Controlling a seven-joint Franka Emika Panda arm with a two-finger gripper.
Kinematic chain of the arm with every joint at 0, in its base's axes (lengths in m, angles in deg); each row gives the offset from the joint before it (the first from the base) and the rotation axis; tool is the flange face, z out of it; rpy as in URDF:
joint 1: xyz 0 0 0.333 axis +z
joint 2: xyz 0 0 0 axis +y
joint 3: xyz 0 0 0.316 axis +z
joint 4: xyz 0.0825 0 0 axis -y
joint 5: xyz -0.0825 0 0.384 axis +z
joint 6: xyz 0 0 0 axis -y
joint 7: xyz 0.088 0 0 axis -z
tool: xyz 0 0 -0.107 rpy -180 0 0
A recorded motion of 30 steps. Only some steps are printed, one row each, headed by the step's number.
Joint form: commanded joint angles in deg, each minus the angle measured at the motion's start. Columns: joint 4, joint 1, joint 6, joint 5, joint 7, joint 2, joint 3.
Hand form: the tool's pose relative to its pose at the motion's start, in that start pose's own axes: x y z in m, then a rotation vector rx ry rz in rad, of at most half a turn. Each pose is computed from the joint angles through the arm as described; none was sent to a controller.
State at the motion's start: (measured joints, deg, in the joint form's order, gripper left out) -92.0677 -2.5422 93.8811 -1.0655 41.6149 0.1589 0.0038
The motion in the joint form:
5: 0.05 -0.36 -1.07 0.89 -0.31 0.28 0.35
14: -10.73 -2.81 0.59 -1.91 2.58 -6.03 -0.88
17: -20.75 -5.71 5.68 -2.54 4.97 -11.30 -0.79
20: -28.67 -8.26 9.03 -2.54 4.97 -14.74 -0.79
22: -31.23 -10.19 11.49 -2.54 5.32 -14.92 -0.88
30: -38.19 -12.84 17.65 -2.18 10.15 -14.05 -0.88
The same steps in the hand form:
5: -0.0015 -0.0007 0.0040 -0.0034 -0.0273 -0.0044
14: -0.0051 0.0537 0.0306 -0.0730 -0.0330 0.1040
17: -0.0132 0.0911 0.0590 -0.0775 -0.0225 0.1880
20: -0.0216 0.1216 0.0903 -0.0897 -0.0402 0.2279
22: -0.0158 0.1370 0.1065 -0.0885 -0.0409 0.2666
30: -0.0149 0.1589 0.1617 -0.1034 -0.0666 0.3922

